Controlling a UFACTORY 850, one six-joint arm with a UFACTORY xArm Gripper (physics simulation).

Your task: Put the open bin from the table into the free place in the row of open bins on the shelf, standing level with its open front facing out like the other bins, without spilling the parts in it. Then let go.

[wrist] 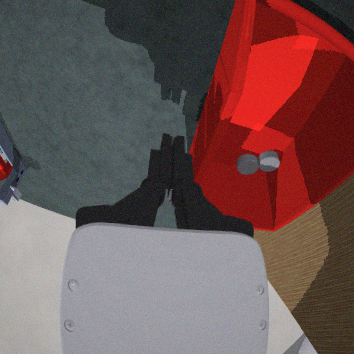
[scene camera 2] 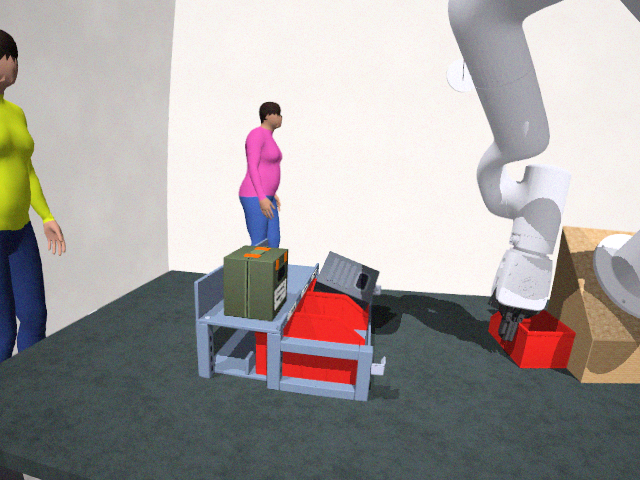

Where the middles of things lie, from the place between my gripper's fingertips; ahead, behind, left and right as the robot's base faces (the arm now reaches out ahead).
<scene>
Now: hand 400 mm short of the shelf bay (scene camera 2: 230, 359), 40 mm above it and 30 mm to the left of it.
</scene>
